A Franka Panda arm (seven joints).
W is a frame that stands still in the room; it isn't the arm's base.
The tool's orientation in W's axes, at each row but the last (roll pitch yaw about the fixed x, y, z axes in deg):
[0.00 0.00 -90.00]
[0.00 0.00 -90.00]
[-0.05 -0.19 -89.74]
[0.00 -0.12 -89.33]
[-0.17 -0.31 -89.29]
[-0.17 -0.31 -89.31]
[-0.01 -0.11 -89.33]
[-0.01 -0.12 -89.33]
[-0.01 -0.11 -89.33]
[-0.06 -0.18 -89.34]
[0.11 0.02 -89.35]
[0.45 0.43 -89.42]
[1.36 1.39 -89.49]
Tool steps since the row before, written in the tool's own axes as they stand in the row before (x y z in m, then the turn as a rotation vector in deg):
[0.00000 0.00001 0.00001 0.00 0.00 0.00]
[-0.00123 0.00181 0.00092 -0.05 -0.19 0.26]
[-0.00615 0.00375 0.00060 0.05 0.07 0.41]
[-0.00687 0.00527 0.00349 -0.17 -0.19 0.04]
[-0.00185 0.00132 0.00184 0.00 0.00 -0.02]
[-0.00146 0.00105 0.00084 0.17 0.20 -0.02]
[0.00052 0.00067 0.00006 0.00 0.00 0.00]
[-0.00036 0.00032 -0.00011 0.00 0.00 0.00]
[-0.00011 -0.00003 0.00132 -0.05 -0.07 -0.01]
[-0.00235 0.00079 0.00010 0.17 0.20 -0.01]
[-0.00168 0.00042 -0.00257 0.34 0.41 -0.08]
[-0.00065 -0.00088 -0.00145 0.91 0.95 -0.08]
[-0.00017 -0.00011 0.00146 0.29 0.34 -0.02]
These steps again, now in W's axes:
[0.00001 0.00000 0.00001 0.00 0.00 0.00]
[0.00181 0.00123 0.00092 -0.19 0.05 0.26]
[0.00372 0.00617 0.00058 0.07 -0.05 0.41]
[0.00519 0.00694 0.00348 -0.19 0.17 0.04]
[0.00130 0.00188 0.00183 0.00 0.00 -0.02]
[0.00103 0.00148 0.00083 0.20 -0.17 -0.02]
[0.00068 -0.00051 0.00006 0.00 0.00 0.00]
[0.00032 0.00036 -0.00011 0.00 0.00 0.00]
[-0.00003 0.00011 0.00132 -0.07 0.05 -0.01]
[0.00076 0.00236 0.00009 0.20 -0.17 -0.01]
[0.00041 0.00169 -0.00257 0.41 -0.34 -0.08]
[-0.00088 0.00065 -0.00145 0.96 -0.90 -0.08]
[-0.00015 0.00013 0.00146 0.34 -0.29 -0.02]

